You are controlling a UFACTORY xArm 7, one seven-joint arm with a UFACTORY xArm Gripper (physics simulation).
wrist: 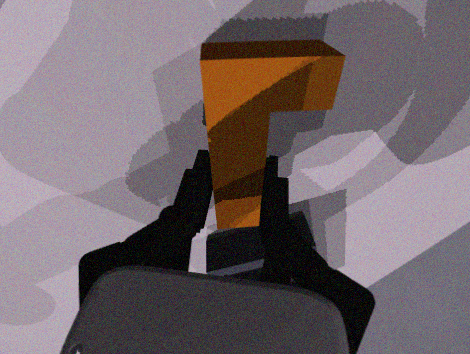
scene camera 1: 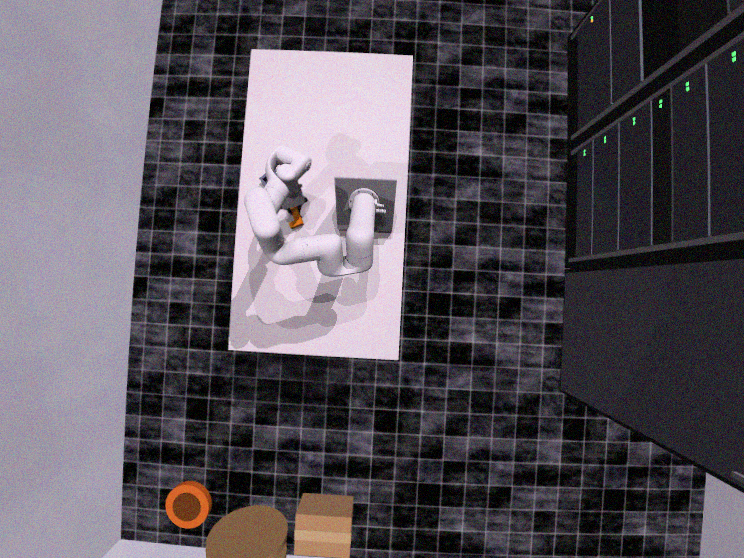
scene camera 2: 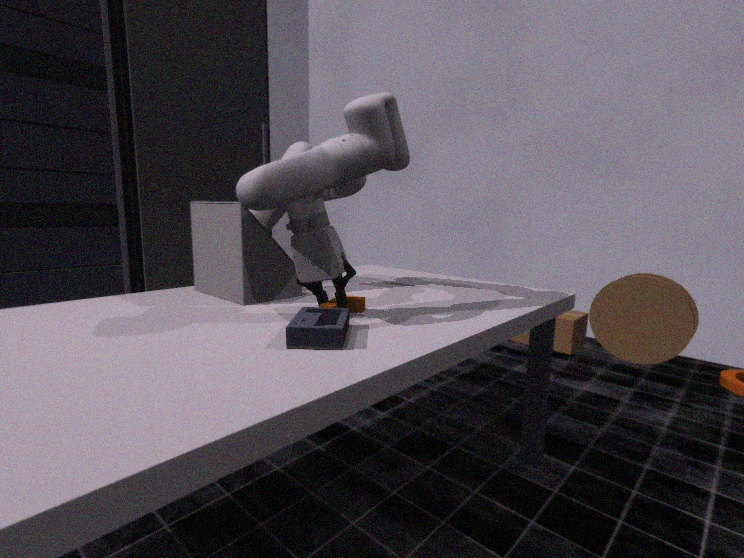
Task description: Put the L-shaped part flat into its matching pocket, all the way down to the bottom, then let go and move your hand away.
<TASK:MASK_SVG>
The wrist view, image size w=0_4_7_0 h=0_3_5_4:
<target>my gripper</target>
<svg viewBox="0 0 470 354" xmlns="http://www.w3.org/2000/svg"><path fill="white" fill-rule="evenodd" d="M60 351L60 354L356 354L374 310L375 299L367 288L337 269L334 270L328 266L328 263L297 233L296 224L289 219L288 178L278 177L278 156L269 155L269 158L266 157L258 235L262 236L262 245L266 248L260 281L188 272L192 238L196 236L196 233L200 233L201 229L204 229L213 192L210 155L208 150L199 149L193 168L186 169L174 204L165 207L160 212L157 220L130 235L124 242L116 242L88 252L80 259L78 265L79 311ZM291 278L299 285L299 287L290 286Z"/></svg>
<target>orange L-shaped part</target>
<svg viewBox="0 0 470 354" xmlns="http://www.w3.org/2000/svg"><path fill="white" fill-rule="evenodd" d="M344 54L321 40L245 41L201 44L200 67L217 229L259 226L270 112L332 110L346 57Z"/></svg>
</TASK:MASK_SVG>
